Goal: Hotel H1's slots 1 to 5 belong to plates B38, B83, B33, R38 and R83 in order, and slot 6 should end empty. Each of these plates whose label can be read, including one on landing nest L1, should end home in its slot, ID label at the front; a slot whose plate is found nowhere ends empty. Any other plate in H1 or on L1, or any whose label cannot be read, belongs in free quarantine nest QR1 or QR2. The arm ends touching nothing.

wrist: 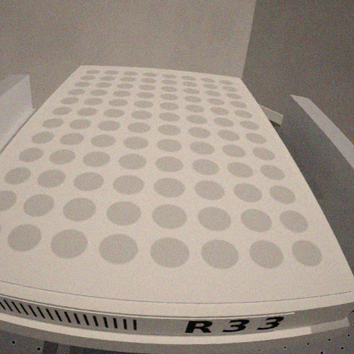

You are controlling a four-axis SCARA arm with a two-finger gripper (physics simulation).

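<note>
A pale plate [169, 145] with rows of grey round wells fills most of the wrist view. Its near edge carries a barcode on the left and the label R33, which reads clearly, on the right. My gripper [156, 101] is shut on this plate, with one grey finger along each long side. The plate looks level. What lies under it is hidden by the plate, so I cannot tell whether it touches anything below. Hotel H1, nest L1, nests QR1 and QR2 and the plates B38, B83, B33, R38 and R83 cannot be made out in this view.
A small pale block [272, 114] shows between the plate's right side and the right finger. A plain wall [150, 30] stands behind, with a darker grey surface [305, 45] at the right. A surface with small dark holes [295, 348] shows along the bottom edge.
</note>
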